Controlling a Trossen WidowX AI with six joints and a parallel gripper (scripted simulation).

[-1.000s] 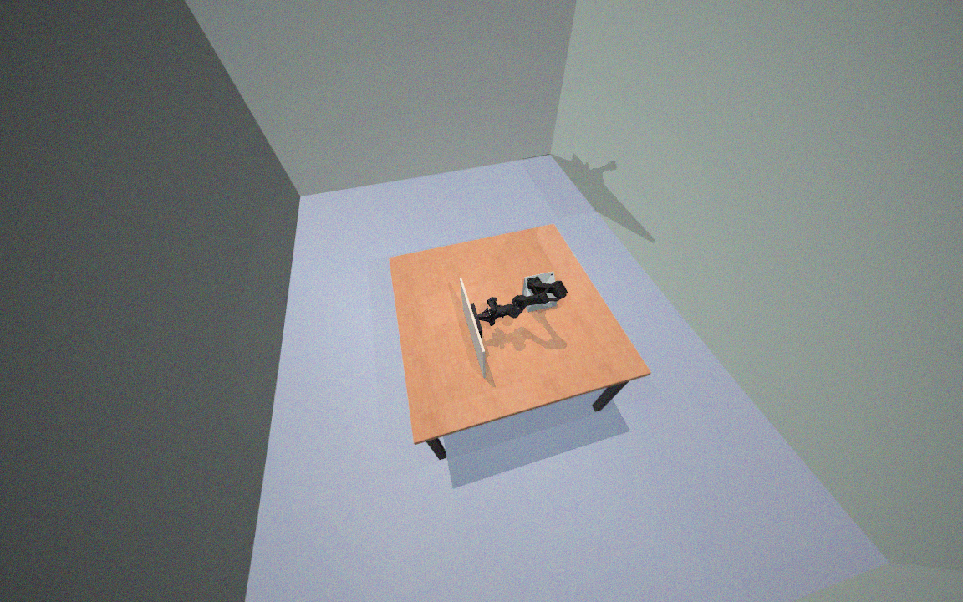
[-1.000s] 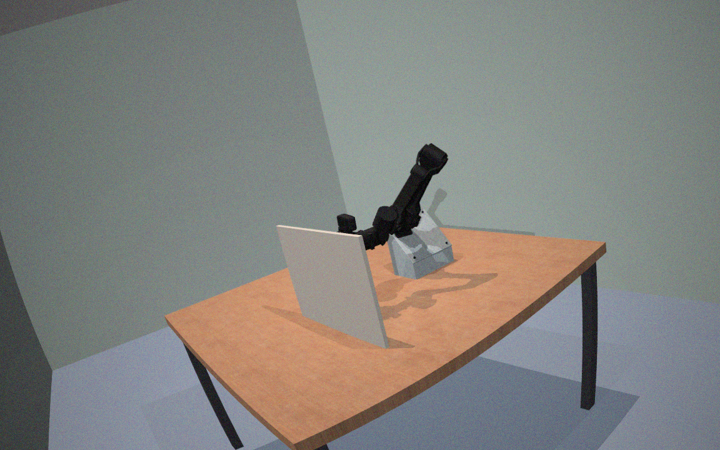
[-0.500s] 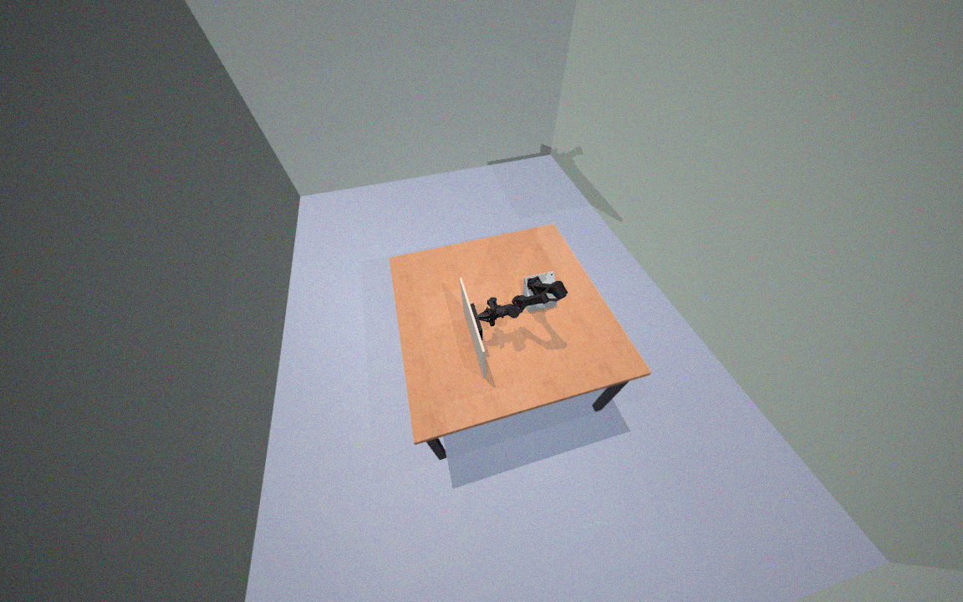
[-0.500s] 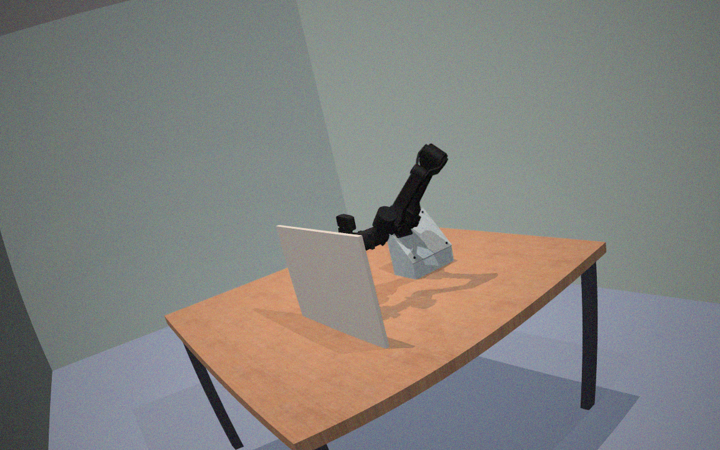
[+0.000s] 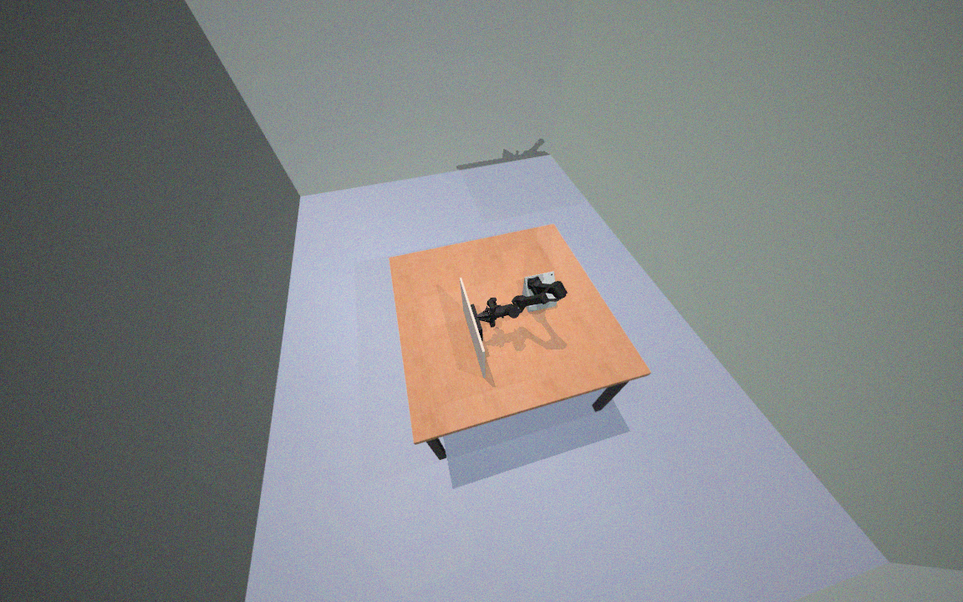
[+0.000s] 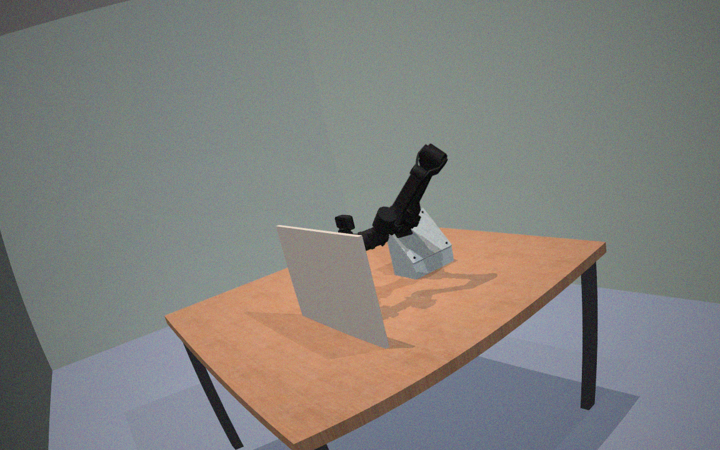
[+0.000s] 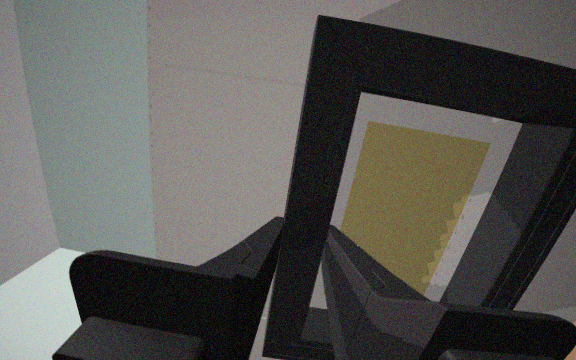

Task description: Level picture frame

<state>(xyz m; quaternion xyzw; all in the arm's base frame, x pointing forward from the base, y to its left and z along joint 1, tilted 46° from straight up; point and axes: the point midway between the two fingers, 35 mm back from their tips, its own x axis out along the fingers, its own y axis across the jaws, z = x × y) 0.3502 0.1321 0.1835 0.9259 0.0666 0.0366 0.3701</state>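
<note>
Right now the picture frame is 50 mm below my gripper tip and 10 mm ahead of it. Round my gripper tip: wall panel: 70 mm below, 20 mm to the left, 20 mm ahead.
</note>
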